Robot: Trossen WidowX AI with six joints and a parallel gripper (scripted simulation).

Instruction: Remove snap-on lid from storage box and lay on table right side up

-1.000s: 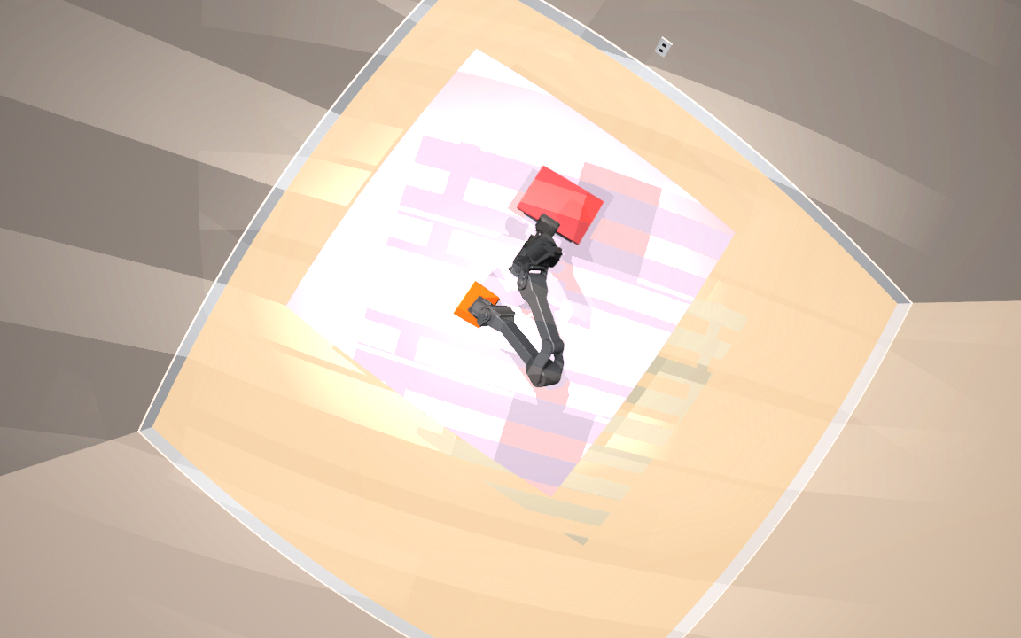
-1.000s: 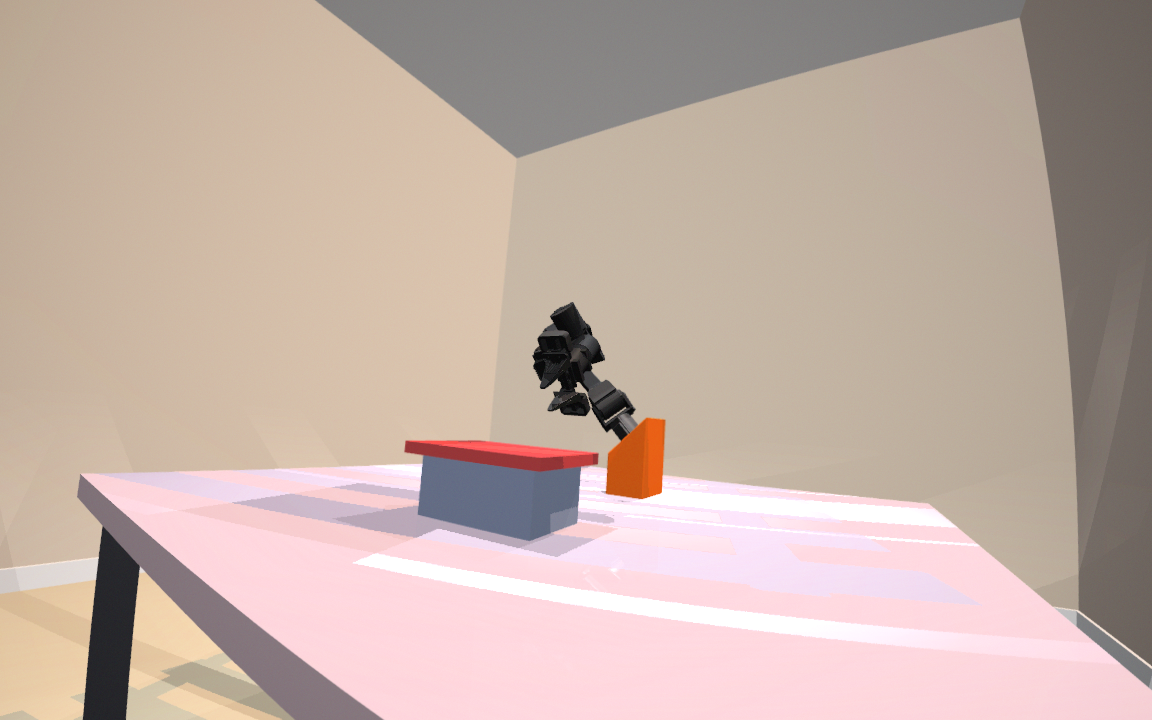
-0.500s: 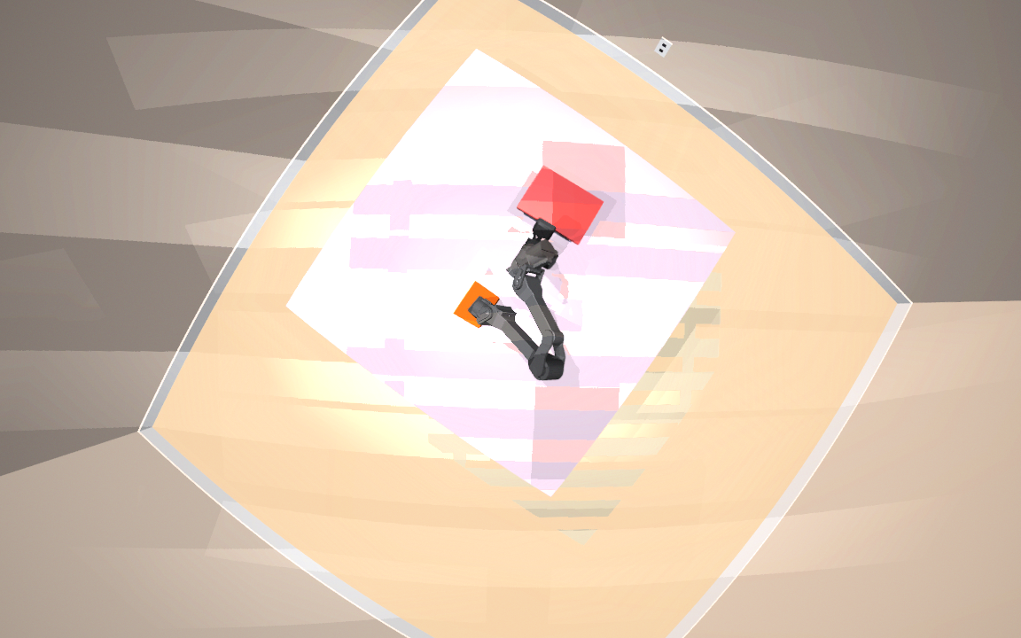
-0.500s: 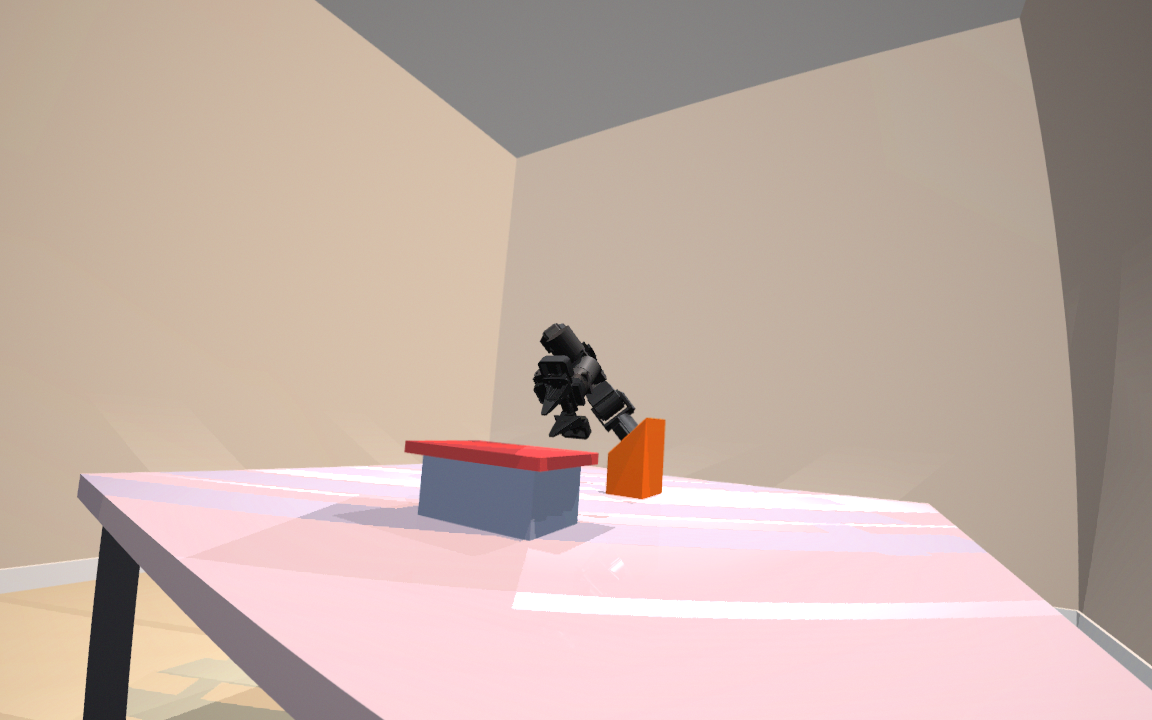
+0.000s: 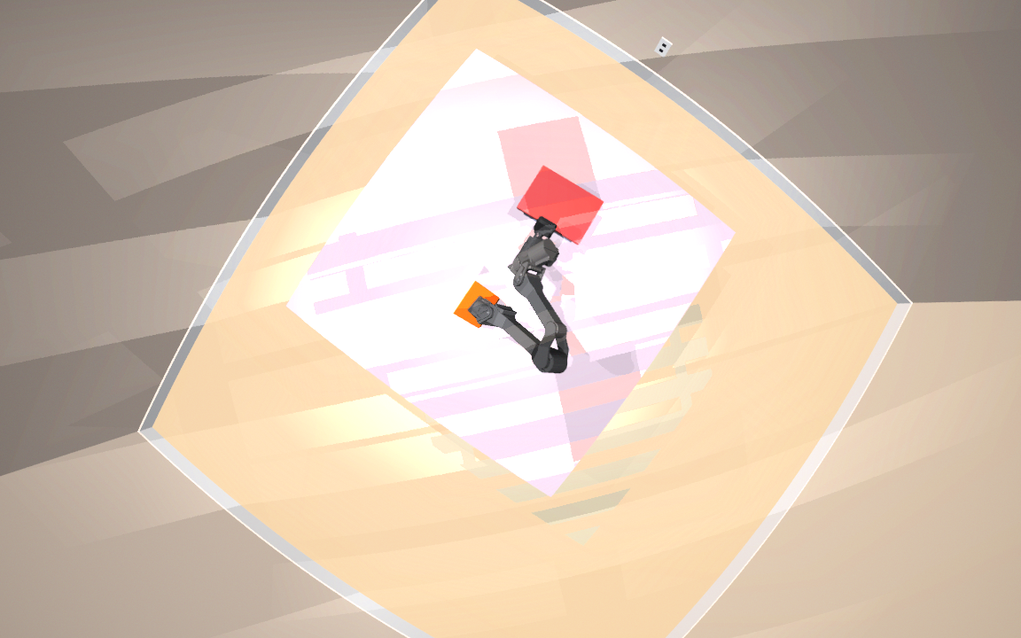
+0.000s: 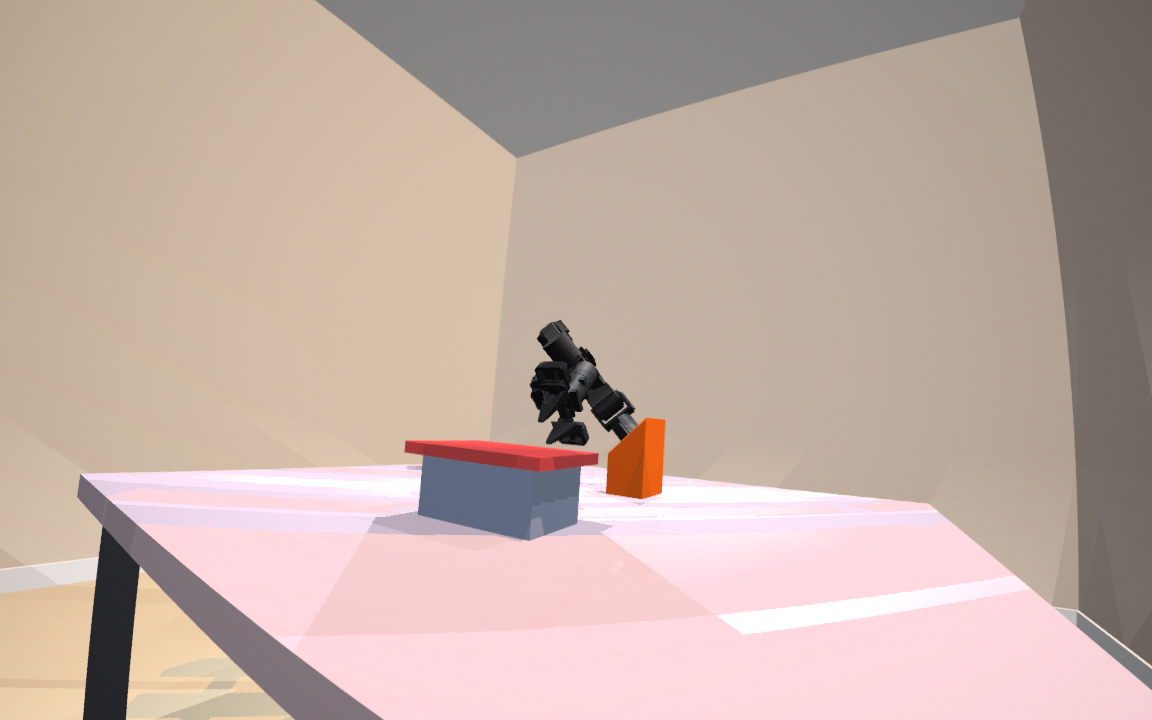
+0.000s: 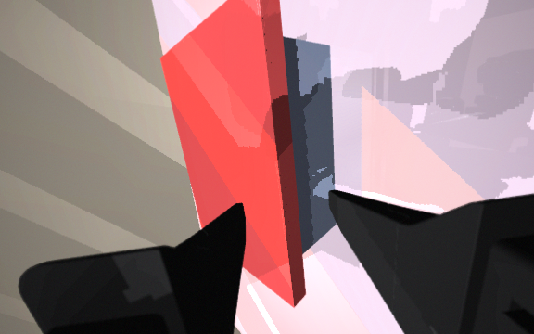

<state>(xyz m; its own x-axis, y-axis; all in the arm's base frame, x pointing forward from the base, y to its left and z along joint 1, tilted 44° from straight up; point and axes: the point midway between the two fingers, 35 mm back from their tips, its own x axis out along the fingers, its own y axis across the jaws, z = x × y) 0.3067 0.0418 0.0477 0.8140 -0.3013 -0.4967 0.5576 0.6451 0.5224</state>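
Right now the red lid is 12 cm ahead of my gripper tip, 3 cm below it and 2 cm to the left of it. Also, from my gripper tip: grey-blue storage box: 12 cm ahead, 8 cm below, 2 cm to the left.
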